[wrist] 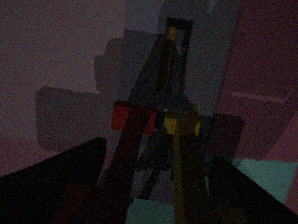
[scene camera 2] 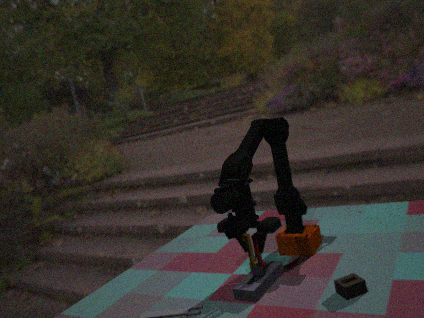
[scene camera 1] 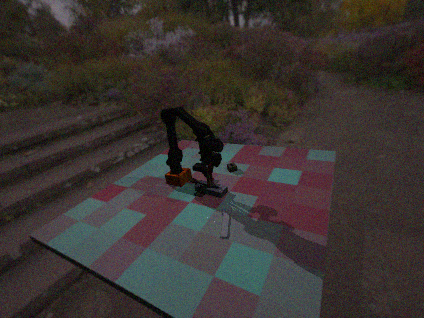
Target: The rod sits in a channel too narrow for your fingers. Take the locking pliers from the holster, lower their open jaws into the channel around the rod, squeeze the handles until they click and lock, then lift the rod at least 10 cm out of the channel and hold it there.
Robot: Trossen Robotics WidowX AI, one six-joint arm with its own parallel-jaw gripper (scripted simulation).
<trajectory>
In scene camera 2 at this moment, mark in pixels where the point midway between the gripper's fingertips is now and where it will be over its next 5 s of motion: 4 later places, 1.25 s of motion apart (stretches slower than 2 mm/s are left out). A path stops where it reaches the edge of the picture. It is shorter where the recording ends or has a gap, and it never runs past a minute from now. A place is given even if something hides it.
The gripper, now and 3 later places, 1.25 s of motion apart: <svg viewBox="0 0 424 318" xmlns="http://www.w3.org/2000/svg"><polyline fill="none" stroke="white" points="254,252 254,242 248,234 241,224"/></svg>
</trajectory>
